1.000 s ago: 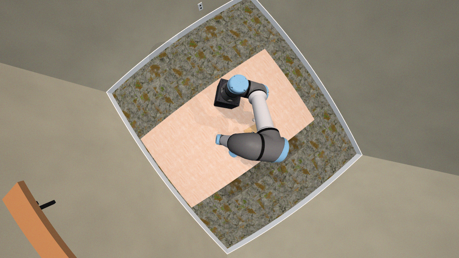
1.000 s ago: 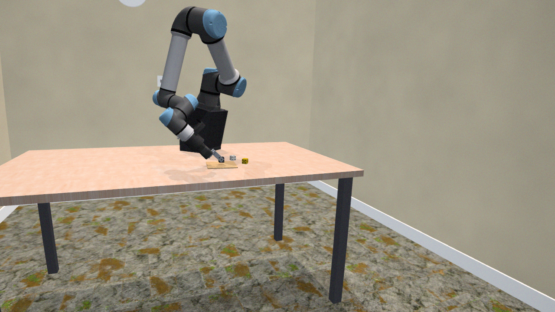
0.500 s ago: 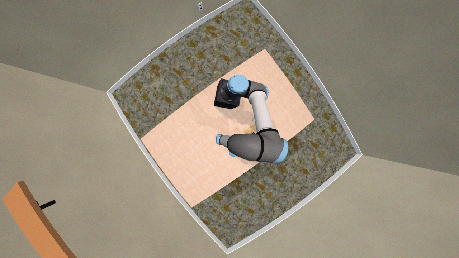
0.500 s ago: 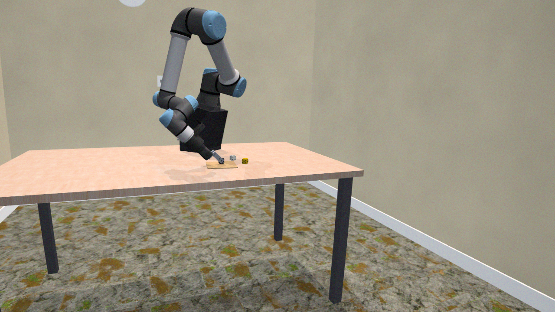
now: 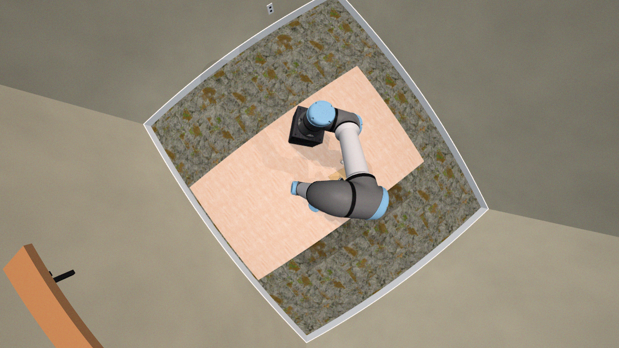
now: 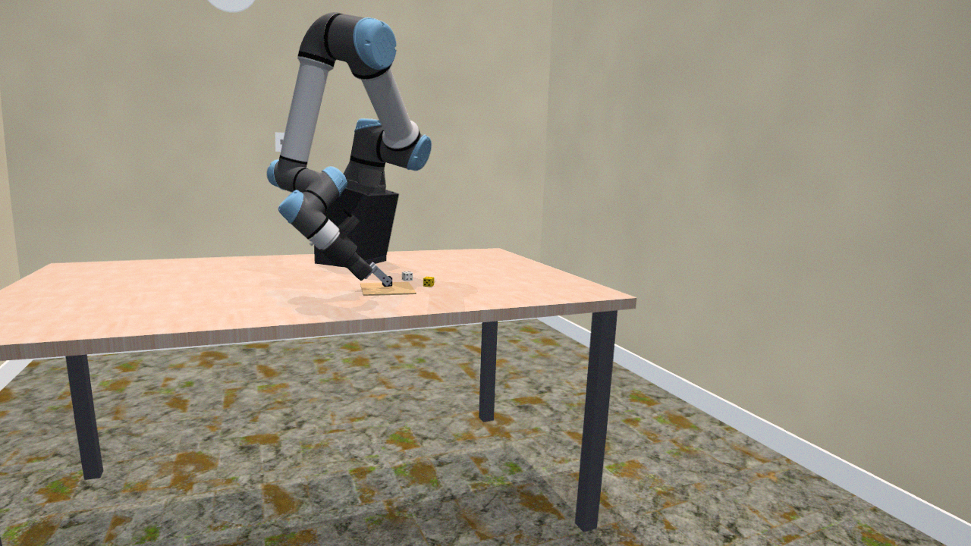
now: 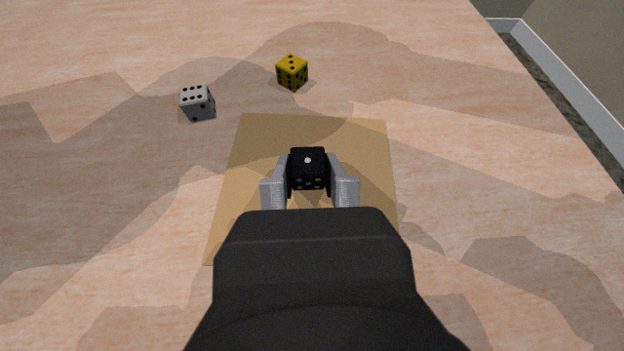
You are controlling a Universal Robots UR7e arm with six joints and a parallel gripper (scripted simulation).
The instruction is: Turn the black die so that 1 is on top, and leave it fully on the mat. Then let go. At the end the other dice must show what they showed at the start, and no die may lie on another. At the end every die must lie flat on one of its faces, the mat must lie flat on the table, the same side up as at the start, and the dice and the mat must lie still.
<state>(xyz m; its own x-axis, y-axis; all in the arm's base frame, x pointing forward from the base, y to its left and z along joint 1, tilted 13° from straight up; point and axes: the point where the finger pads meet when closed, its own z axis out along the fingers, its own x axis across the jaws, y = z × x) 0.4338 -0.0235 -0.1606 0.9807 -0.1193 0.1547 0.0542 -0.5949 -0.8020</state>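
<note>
Now: the black die 10 mm to the left of my hand and 10 mm below it. Round my hand: tan mat (10 mm to the left, 30 mm below); white die (90 mm behind, 100 mm to the left, 20 mm below); yellow die (130 mm to the left, 20 mm below).
</note>
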